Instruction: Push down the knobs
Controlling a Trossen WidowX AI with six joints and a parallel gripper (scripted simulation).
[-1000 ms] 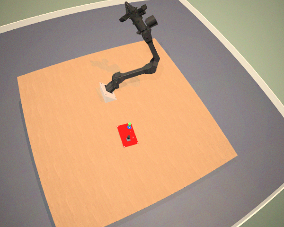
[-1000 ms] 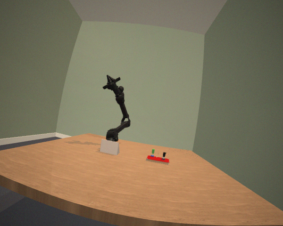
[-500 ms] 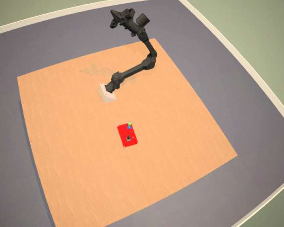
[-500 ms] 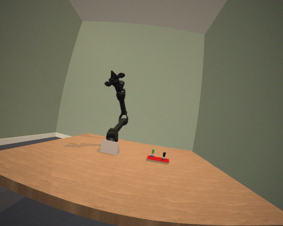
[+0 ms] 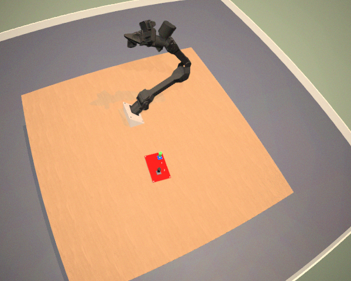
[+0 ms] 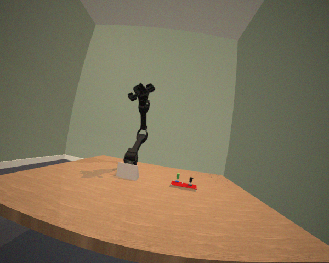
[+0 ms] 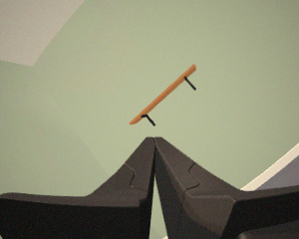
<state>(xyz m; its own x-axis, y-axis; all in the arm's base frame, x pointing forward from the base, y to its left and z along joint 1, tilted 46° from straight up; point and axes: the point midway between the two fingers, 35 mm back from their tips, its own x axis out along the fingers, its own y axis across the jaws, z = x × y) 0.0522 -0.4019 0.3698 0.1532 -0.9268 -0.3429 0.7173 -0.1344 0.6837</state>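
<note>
My gripper tip is 55 cm above the green knob, 32 cm short of it and 10 cm to the right of it. Round my gripper tip: black knob (55 cm below, 40 cm ahead, 7 cm to the left).
</note>
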